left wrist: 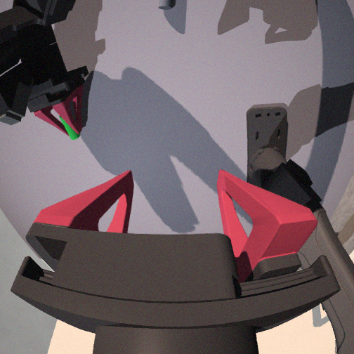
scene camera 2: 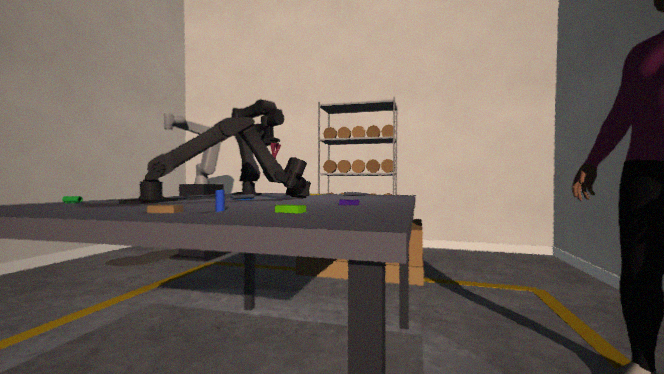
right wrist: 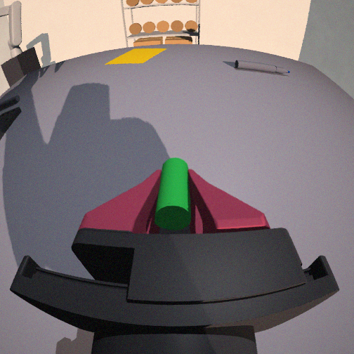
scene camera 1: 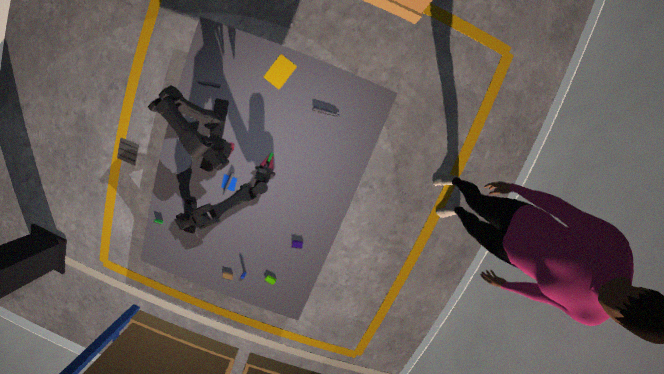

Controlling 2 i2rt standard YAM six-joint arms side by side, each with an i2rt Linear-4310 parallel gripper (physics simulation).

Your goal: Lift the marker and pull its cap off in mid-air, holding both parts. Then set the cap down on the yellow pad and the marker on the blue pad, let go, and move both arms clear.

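Places are measured from the left arm's base along level axes (x ahead, y left, z up), in metres.
Pixels of known places: left gripper, fingertip midpoint: (scene camera 1: 227, 145); right gripper, fingertip midpoint: (scene camera 2: 304, 193) (scene camera 1: 271, 154); left arm's base at its link origin: (scene camera 1: 219, 118); right arm's base at its link origin: (scene camera 2: 151, 202).
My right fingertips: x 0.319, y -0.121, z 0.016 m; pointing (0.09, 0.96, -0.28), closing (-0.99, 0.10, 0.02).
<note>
For each thing: its top centre in the pictures, then the offset to it from my right fingertips.
- green cap at its top centre: (scene camera 1: 269, 157) dz +0.025, dx -0.003, dy -0.017 m
- grey marker at its top centre: (scene camera 2: 242, 194) (scene camera 1: 227, 184) dz +0.002, dx -0.208, dy -0.216 m
- blue pad at its top centre: (scene camera 1: 229, 182) dz -0.016, dx -0.206, dy -0.212 m
- yellow pad at its top centre: (scene camera 1: 279, 71) dz -0.016, dx -0.052, dy +0.421 m
- grey pen at its top centre: (scene camera 1: 326, 111) (scene camera 2: 357, 192) dz +0.002, dx +0.227, dy +0.281 m
- purple block at its top centre: (scene camera 2: 349, 199) (scene camera 1: 297, 244) dz -0.001, dx +0.241, dy -0.471 m
- lime block at its top centre: (scene camera 2: 290, 205) (scene camera 1: 270, 280) dz -0.001, dx +0.131, dy -0.749 m
- orange block at its top centre: (scene camera 2: 165, 205) (scene camera 1: 227, 276) dz -0.001, dx -0.135, dy -0.797 m
- blue cylinder at its top centre: (scene camera 2: 219, 190) (scene camera 1: 242, 277) dz +0.032, dx -0.034, dy -0.752 m
- green cylinder at its top centre: (scene camera 2: 72, 196) (scene camera 1: 157, 221) dz +0.004, dx -0.607, dy -0.552 m
The green cap (scene camera 1: 270, 157) (left wrist: 75, 136) (right wrist: 173, 197) is held upright between the fingertips of my right gripper (scene camera 1: 268, 162) (right wrist: 174, 176), which is shut on it above the table. The grey marker (scene camera 1: 228, 181) lies across the blue pad (scene camera 1: 233, 185); its end (left wrist: 166, 4) shows at the top edge of the left wrist view. My left gripper (scene camera 1: 231, 147) (scene camera 2: 275, 149) (left wrist: 174, 177) is open and empty, high above the table, beside the marker and apart from the cap. The yellow pad (scene camera 1: 280, 72) (right wrist: 136, 56) lies at the far end of the table.
Another grey pen (scene camera 1: 325, 106) (right wrist: 260, 67) lies near the yellow pad. A purple block (scene camera 1: 297, 242) (scene camera 2: 349, 202), a lime block (scene camera 1: 270, 278) (scene camera 2: 290, 209), an orange block (scene camera 1: 227, 273) (scene camera 2: 165, 209), a blue cylinder (scene camera 1: 243, 275) (scene camera 2: 220, 200) and a green cylinder (scene camera 1: 158, 220) (scene camera 2: 72, 199) stand or lie around the right arm.
</note>
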